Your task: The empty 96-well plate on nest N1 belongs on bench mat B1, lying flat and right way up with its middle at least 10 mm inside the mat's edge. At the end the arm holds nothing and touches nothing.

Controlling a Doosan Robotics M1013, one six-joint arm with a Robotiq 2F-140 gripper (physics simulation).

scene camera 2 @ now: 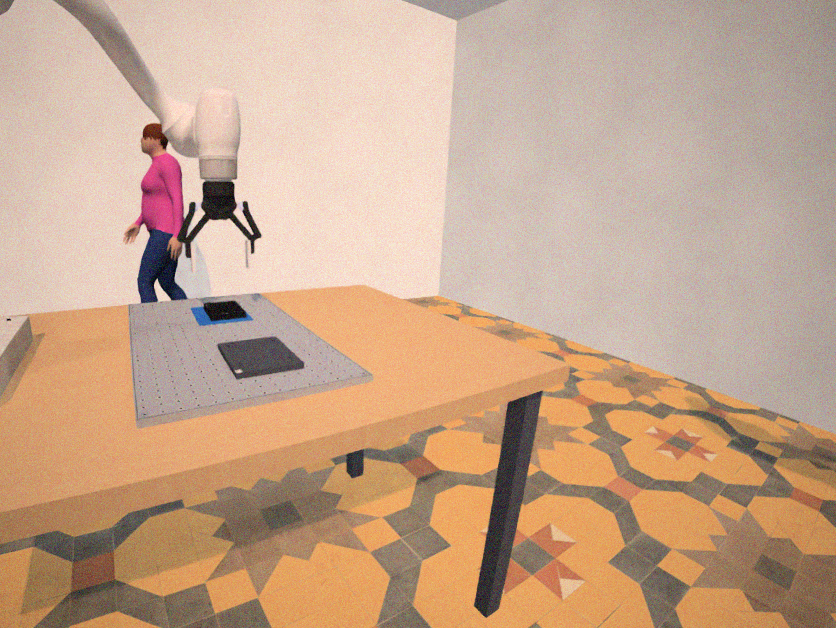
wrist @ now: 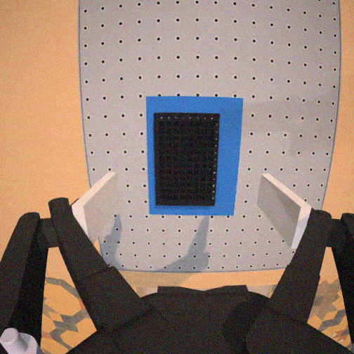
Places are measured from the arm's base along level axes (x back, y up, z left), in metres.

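Where they show: gripper, fingertip midpoint: (scene camera 2: 221,269).
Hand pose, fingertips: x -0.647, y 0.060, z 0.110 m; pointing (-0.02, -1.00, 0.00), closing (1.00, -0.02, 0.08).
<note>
After its pixels a point has its place.
The black 96-well plate (scene camera 2: 225,310) {z 0.081, x -0.644, y -0.036 m} (wrist: 186,160) lies flat on the blue bench mat (scene camera 2: 201,317) {z 0.092, x -0.587, y -0.049 m} (wrist: 227,165), wells facing up. In the wrist view blue shows around all its sides, with the widest strip at the right and narrow ones at the left and bottom. The dark nest (scene camera 2: 260,356) {z -0.252, x -0.616, y -0.039 m} stands nearer the front in the scene view, with no plate on it. My gripper (scene camera 2: 220,255) {z 0.110, x -0.647, y 0.060 m} (wrist: 188,188) is wide open and empty. It hangs well above the plate and mat, its pale fingertips apart from both.
The grey perforated board (scene camera 2: 172,378) {z -0.252, x -0.461, y -0.051 m} (wrist: 280,65) carries mat and nest on the wooden table (scene camera 2: 419,351) {z -0.320, x -0.933, y -0.064 m}. Part of a pale box-like object (scene camera 2: 14,344) {z -0.028, x -0.207, y -0.023 m} shows at the table's left. A person in a pink top (scene camera 2: 162,192) is behind the table, near the arm in the scene view.
</note>
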